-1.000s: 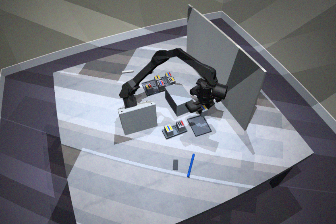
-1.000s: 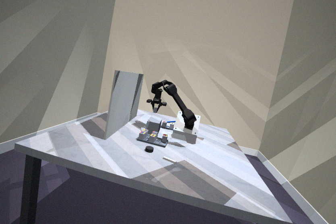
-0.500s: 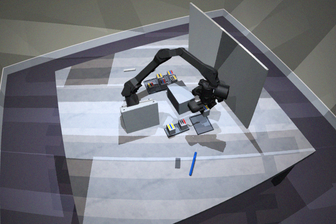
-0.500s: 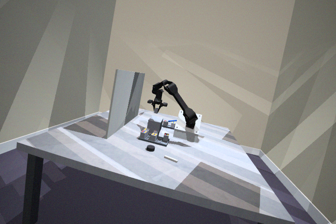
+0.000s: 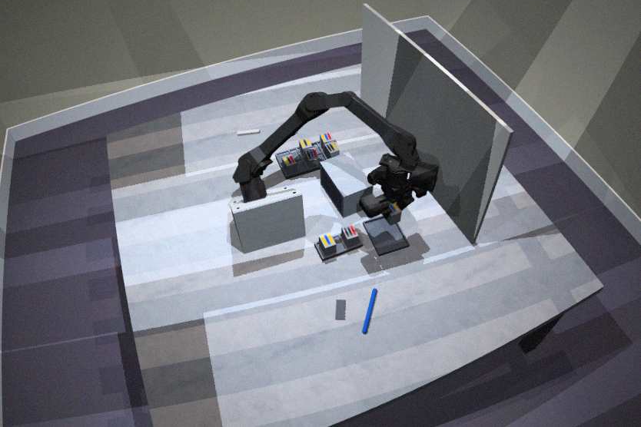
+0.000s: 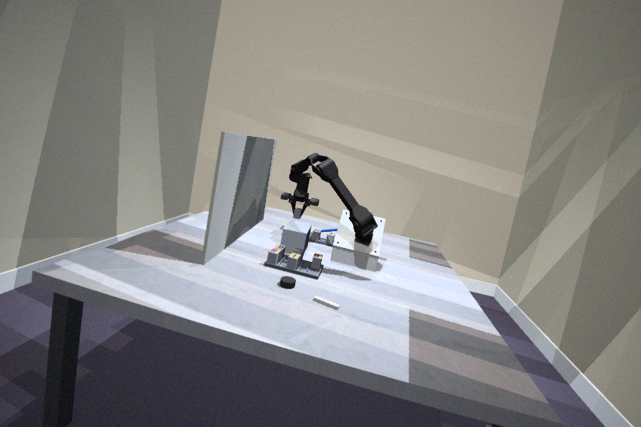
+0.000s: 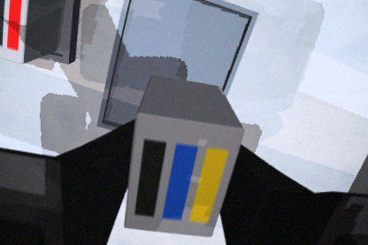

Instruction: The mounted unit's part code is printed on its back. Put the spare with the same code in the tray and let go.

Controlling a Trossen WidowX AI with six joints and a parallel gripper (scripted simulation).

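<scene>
My gripper tip is now 1 cm past the flat grey tray and 9 cm above it. From my gripper tip the other things lie so: rack 15 cm behind, 9 cm below; then grey spare 2 cm above; then blue pen 13 cm behind, 23 cm to the right, 9 cm below.
</scene>
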